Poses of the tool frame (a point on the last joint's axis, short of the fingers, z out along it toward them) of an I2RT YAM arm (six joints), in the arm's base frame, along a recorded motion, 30 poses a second.
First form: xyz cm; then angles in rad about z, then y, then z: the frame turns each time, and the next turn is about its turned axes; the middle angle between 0 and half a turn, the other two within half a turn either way.
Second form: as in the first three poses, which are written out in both.
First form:
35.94 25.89 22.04 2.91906 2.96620 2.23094
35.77 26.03 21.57 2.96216 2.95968 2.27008
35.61 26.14 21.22 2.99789 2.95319 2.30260
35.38 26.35 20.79 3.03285 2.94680 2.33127
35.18 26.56 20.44 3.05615 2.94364 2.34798
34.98 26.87 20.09 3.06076 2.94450 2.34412
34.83 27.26 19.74 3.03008 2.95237 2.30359
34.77 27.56 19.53 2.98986 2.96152 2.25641
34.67 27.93 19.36 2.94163 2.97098 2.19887
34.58 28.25 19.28 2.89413 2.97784 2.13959
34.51 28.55 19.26 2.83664 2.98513 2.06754
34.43 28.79 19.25 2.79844 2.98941 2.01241
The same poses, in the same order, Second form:
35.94 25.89 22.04 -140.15 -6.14 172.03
35.77 26.03 21.57 -139.88 -6.69 171.99
35.61 26.14 21.22 -139.65 -7.19 171.93
35.38 26.35 20.79 -139.26 -7.67 171.87
35.18 26.56 20.44 -138.86 -7.93 171.86
34.98 26.87 20.09 -138.38 -7.86 171.87
34.83 27.26 19.74 -137.86 -7.23 171.90
34.77 27.56 19.53 -137.52 -6.51 171.98
34.67 27.93 19.36 -137.05 -5.73 172.06
34.58 28.25 19.28 -136.42 -5.04 172.07
34.51 28.55 19.26 -135.64 -4.26 172.10
34.43 28.79 19.25 -134.71 -3.71 172.11

